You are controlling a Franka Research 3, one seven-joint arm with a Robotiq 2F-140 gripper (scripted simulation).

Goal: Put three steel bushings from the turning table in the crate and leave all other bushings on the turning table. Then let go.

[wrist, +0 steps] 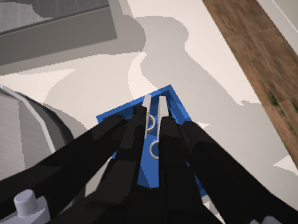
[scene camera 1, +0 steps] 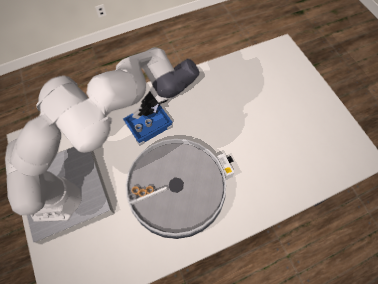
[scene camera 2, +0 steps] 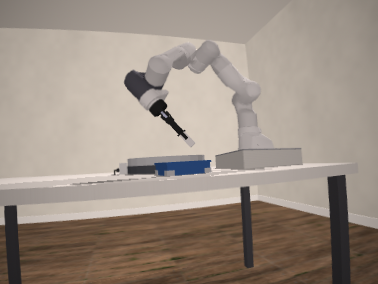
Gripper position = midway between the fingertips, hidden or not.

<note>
I see my gripper point(wrist: 154, 105) and a crate point(scene camera 1: 160, 120).
The crate is seen too in the wrist view point(wrist: 148, 176).
</note>
